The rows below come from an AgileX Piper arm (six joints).
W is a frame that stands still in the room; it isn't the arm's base.
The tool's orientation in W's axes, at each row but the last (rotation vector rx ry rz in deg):
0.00, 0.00, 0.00
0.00, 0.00, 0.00
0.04, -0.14, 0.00
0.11, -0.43, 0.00
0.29, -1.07, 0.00
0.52, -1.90, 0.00
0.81, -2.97, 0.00
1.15, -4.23, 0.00
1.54, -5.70, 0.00
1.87, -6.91, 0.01
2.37, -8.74, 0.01
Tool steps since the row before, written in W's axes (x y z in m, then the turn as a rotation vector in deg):
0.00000, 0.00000, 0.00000, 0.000, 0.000, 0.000
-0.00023, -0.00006, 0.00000, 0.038, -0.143, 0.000
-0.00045, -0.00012, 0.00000, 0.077, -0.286, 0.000
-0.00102, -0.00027, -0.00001, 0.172, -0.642, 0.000
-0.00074, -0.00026, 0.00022, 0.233, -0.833, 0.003
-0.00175, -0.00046, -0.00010, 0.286, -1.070, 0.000
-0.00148, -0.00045, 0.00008, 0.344, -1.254, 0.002
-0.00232, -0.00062, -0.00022, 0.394, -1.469, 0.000
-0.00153, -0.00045, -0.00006, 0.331, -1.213, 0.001
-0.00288, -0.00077, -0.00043, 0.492, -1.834, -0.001
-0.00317, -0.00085, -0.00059, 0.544, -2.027, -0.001
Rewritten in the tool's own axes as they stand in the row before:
0.00000, 0.00000, 0.00000, 0.000, 0.000, 0.000
-0.00023, -0.00006, 0.00000, 0.038, -0.143, 0.000
-0.00045, -0.00012, 0.00000, 0.077, -0.286, 0.000
-0.00102, -0.00027, 0.00000, 0.172, -0.642, 0.000
-0.00074, -0.00026, 0.00024, 0.233, -0.833, 0.003
-0.00175, -0.00046, -0.00004, 0.286, -1.070, 0.000
-0.00147, -0.00045, 0.00016, 0.344, -1.254, 0.002
-0.00233, -0.00062, -0.00004, 0.394, -1.469, 0.000
-0.00153, -0.00045, 0.00010, 0.331, -1.213, 0.001
-0.00291, -0.00078, -0.00006, 0.492, -1.834, 0.000
-0.00322, -0.00086, -0.00007, 0.544, -2.027, 0.000

